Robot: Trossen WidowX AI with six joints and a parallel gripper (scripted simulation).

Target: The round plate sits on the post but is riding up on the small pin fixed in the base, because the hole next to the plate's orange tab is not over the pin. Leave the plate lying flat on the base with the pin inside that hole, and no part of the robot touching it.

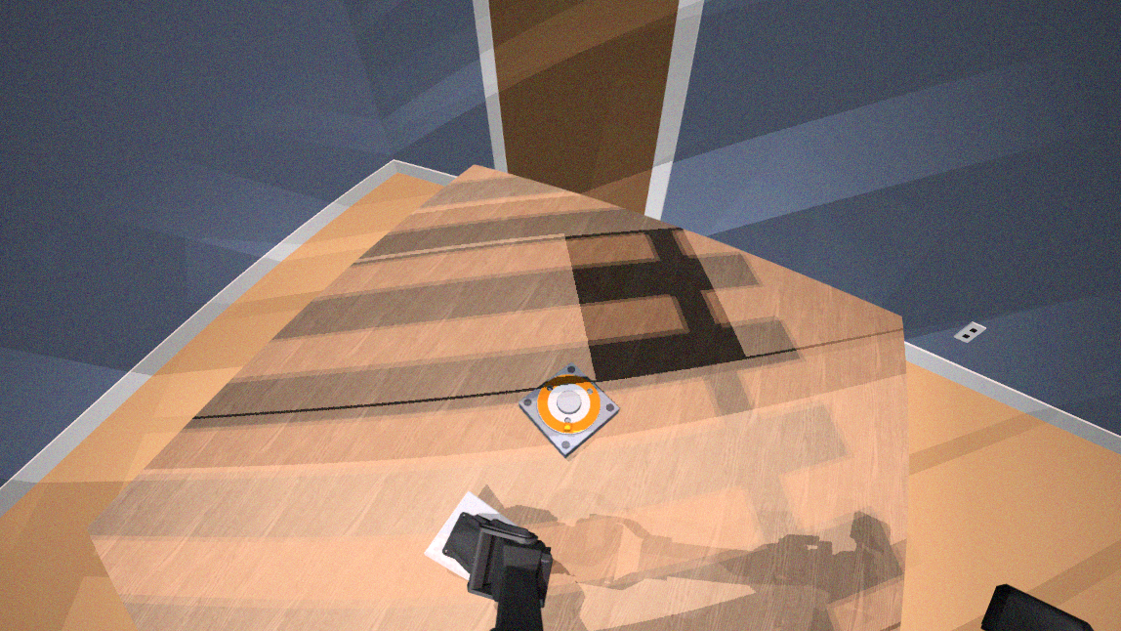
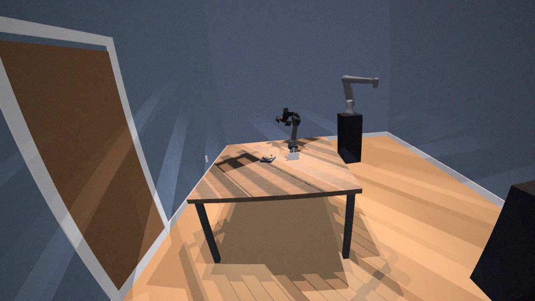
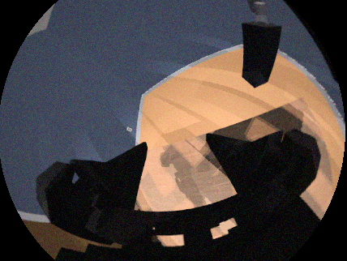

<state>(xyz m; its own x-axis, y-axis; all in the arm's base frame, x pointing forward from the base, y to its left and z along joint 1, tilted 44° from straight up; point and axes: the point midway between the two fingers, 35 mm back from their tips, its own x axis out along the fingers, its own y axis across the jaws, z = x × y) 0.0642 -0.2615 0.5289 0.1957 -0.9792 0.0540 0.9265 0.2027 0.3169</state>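
The round plate lies 190 mm ahead of my gripper tip, 530 mm to the left of it and 190 mm below it. From my gripper tip the other things lie so: square grey base: 210 mm ahead, 540 mm to the left, 210 mm below.
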